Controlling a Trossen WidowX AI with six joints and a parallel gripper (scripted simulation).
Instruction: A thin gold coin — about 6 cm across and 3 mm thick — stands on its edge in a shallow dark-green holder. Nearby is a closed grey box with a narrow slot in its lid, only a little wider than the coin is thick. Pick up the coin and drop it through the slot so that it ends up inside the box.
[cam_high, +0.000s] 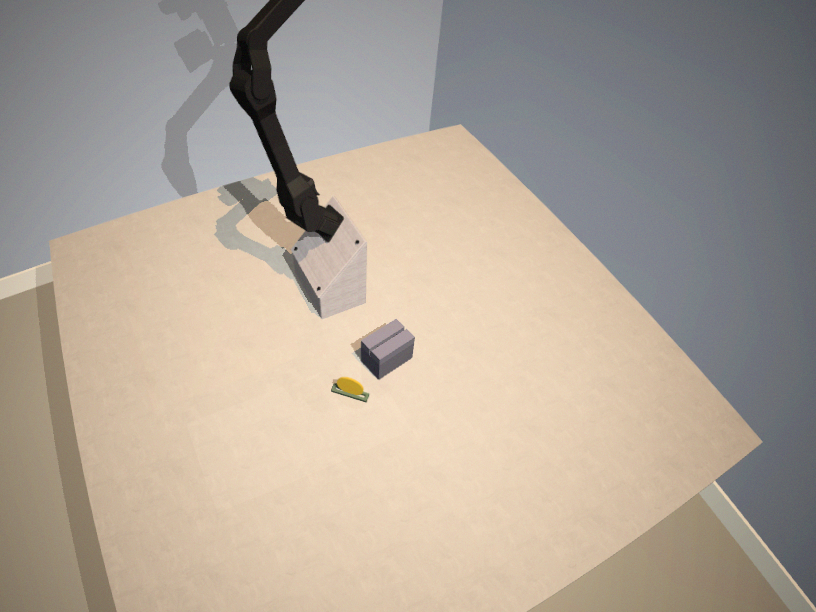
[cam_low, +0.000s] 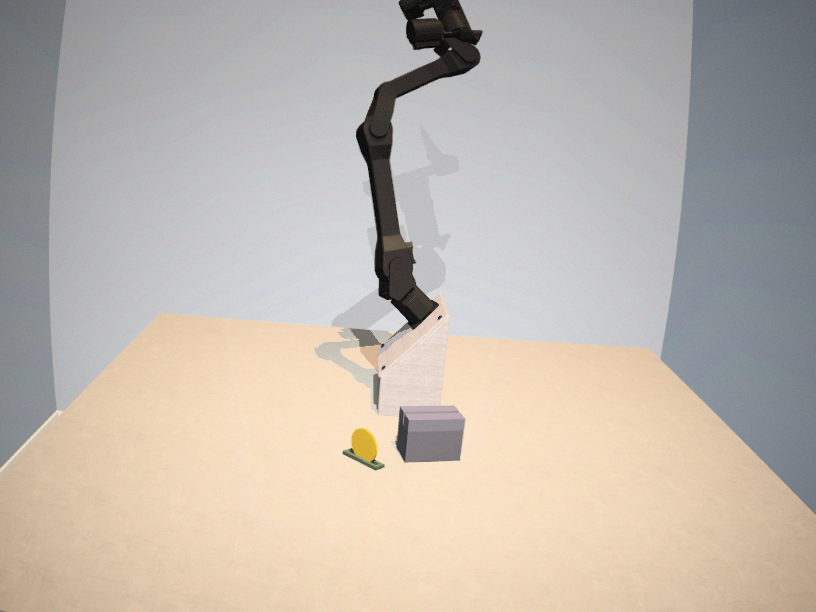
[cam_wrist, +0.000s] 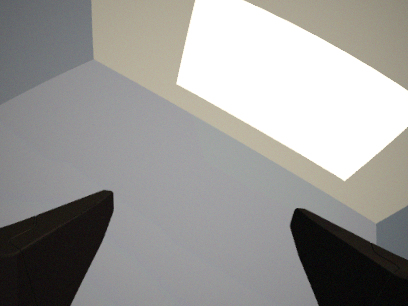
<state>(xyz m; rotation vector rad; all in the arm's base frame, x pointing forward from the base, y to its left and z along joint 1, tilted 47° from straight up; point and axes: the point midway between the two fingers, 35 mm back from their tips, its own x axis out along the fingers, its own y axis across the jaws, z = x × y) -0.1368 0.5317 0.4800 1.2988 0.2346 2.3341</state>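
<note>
My gripper tip is now 860 mm above the coin, 550 mm short of it and 140 mm to the left of it.
</note>
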